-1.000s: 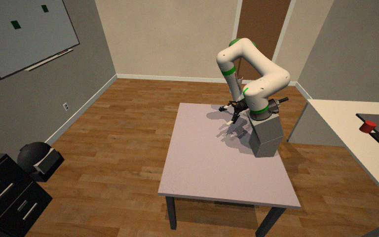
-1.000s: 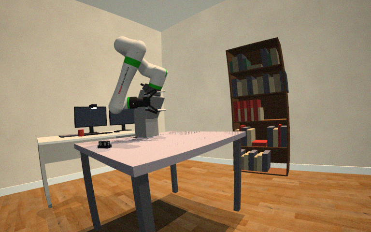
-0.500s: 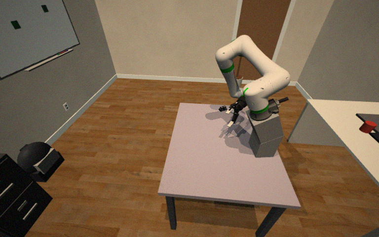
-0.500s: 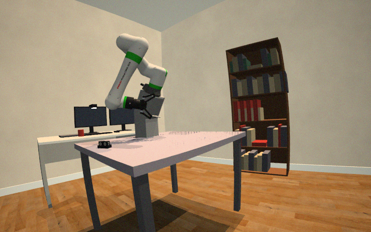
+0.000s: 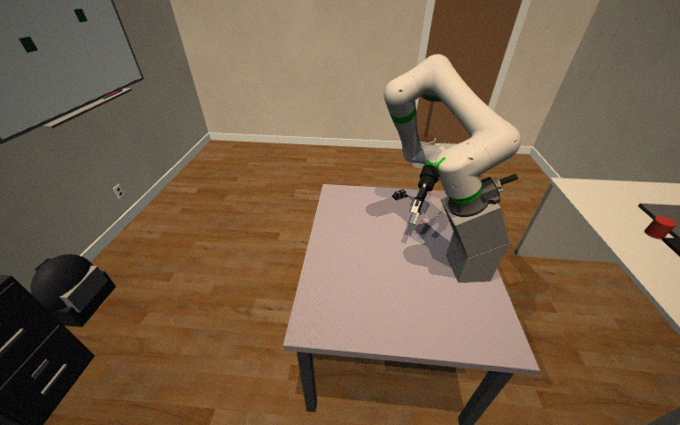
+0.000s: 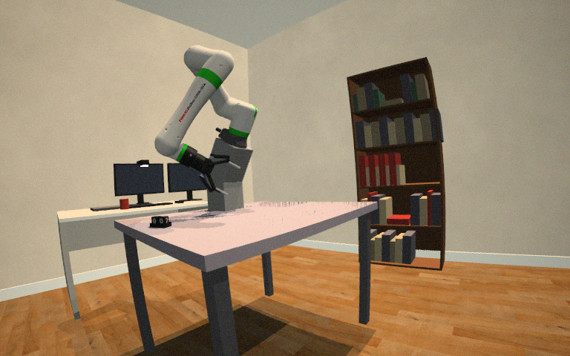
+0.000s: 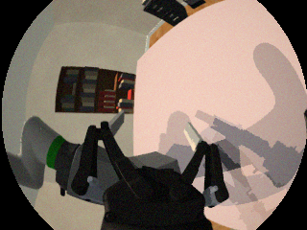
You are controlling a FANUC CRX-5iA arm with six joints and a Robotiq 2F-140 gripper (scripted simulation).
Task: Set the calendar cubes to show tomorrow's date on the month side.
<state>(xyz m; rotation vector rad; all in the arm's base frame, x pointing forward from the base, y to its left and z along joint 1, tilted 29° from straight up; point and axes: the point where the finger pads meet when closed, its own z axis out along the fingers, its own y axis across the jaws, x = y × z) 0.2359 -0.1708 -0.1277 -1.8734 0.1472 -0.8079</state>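
My hand is 2 cm past the black digit cube, 41 cm to the left of it and 14 cm above it.
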